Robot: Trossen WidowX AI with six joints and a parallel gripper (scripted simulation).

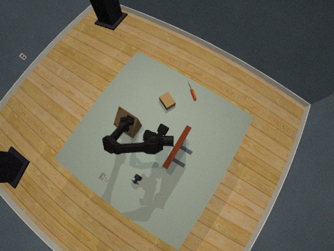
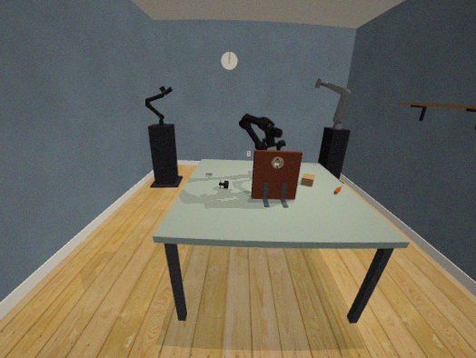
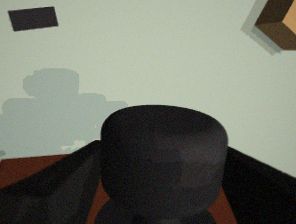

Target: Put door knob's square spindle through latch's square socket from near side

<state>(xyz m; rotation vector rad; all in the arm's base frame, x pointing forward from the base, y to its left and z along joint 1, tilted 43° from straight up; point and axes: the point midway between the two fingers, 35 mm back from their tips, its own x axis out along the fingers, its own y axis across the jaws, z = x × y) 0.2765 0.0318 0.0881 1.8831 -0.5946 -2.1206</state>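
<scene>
Right now the dark door knob is 4 cm ahead of my hand, 1 cm to the left of it and 3 cm below it. The rest, counted from my hand: wooden block 12 cm behind, 35 cm to the left, 25 cm below.
</scene>
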